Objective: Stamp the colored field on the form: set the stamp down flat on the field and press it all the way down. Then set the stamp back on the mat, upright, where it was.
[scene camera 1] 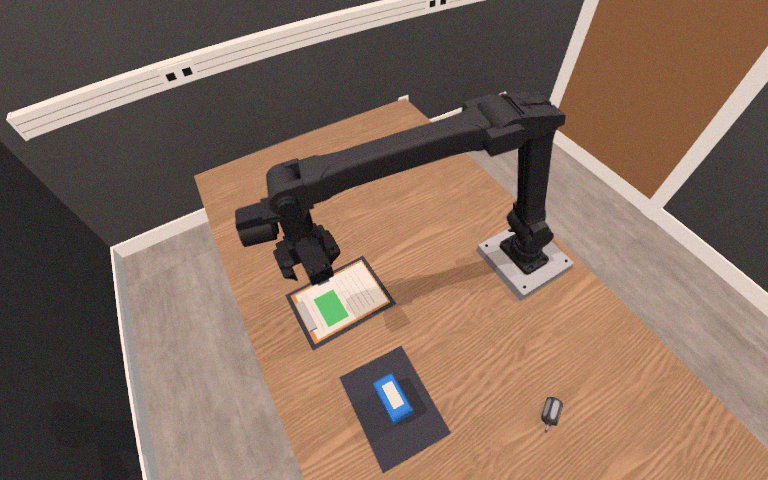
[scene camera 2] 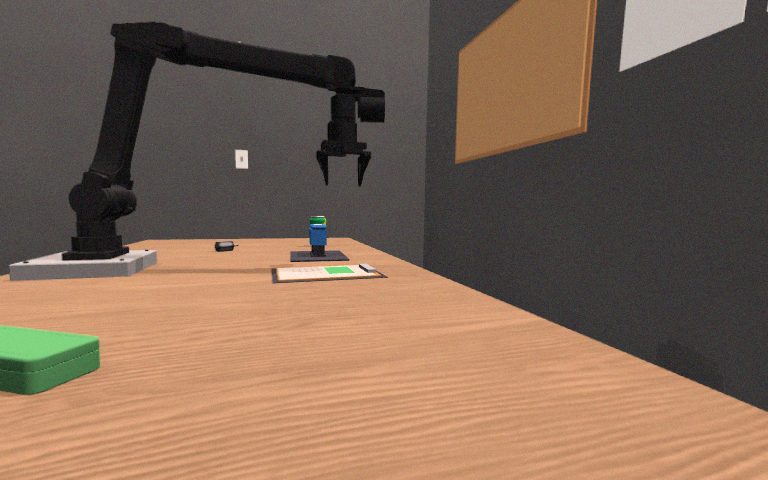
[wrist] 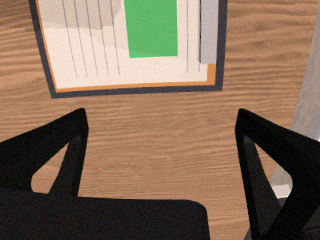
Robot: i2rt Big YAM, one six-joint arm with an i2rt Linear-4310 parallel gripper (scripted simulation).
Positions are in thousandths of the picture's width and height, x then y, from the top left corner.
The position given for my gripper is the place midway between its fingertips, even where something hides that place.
Observation:
In view: my gripper (scene camera 2: 447, 386) and a clipboard (scene camera 1: 463, 614).
My gripper also shows in scene camera 1 (scene camera 1: 408, 566) and in the wrist view (wrist: 505, 494). The clipboard shows as well in scene camera 2 (scene camera 2: 472, 566) and in the wrist view (wrist: 258, 231).

